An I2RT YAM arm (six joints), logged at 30 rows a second.
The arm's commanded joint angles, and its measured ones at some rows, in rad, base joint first. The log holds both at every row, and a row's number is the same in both.
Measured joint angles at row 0:
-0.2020, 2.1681, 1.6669, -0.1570, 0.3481, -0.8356
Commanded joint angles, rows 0 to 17:
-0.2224, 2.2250, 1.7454, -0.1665, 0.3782, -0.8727
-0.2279, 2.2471, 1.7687, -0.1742, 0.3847, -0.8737
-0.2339, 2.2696, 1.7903, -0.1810, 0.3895, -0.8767
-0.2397, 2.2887, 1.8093, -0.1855, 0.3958, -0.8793
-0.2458, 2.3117, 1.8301, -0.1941, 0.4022, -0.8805
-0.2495, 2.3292, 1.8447, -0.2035, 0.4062, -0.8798
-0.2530, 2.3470, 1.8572, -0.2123, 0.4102, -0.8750
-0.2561, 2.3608, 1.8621, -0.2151, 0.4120, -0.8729
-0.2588, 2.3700, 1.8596, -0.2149, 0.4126, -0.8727
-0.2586, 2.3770, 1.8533, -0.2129, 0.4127, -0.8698
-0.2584, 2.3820, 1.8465, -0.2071, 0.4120, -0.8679
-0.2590, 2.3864, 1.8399, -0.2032, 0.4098, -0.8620
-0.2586, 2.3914, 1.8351, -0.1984, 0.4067, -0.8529
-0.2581, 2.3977, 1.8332, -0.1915, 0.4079, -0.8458
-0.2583, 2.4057, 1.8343, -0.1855, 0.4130, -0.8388
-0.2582, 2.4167, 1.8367, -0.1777, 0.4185, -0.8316
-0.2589, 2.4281, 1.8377, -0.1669, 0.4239, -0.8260
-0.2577, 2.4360, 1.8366, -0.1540, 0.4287, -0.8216
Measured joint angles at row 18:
-0.2630, 2.4161, 1.8355, -0.1783, 0.4149, -0.8413
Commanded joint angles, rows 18 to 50:
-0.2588, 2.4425, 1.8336, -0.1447, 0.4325, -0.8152
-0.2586, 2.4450, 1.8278, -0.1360, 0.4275, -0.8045
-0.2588, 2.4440, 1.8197, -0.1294, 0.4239, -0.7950
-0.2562, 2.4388, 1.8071, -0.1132, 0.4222, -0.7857
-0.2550, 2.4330, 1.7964, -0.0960, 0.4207, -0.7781
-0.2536, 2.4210, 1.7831, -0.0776, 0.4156, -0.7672
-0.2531, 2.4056, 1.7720, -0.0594, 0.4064, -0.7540
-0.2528, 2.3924, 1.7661, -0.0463, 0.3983, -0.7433
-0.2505, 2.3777, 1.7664, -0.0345, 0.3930, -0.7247
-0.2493, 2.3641, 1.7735, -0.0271, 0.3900, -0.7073
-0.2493, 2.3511, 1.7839, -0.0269, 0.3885, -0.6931
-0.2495, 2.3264, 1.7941, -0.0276, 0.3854, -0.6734
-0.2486, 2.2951, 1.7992, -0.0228, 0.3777, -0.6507
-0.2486, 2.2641, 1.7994, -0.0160, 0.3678, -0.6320
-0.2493, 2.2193, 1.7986, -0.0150, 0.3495, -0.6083
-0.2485, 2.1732, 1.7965, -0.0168, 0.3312, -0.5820
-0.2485, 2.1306, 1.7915, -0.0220, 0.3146, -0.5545
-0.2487, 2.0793, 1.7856, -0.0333, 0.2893, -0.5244
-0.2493, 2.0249, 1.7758, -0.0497, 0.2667, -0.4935
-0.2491, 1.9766, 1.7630, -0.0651, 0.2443, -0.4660
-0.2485, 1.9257, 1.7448, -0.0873, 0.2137, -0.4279
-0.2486, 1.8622, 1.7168, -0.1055, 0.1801, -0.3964
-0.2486, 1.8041, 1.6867, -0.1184, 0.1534, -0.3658
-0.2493, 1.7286, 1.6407, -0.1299, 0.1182, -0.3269
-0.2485, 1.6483, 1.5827, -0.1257, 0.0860, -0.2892
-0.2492, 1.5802, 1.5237, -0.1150, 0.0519, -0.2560
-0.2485, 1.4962, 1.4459, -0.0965, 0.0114, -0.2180
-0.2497, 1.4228, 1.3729, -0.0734, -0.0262, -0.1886
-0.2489, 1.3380, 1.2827, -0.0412, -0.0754, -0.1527
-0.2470, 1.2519, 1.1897, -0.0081, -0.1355, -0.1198
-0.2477, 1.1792, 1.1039, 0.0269, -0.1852, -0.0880
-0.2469, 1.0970, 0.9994, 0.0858, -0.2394, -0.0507
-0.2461, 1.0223, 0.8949, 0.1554, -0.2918, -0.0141
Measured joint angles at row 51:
-0.2527, 1.0935, 1.0981, 0.0742, -0.0879, -0.1688
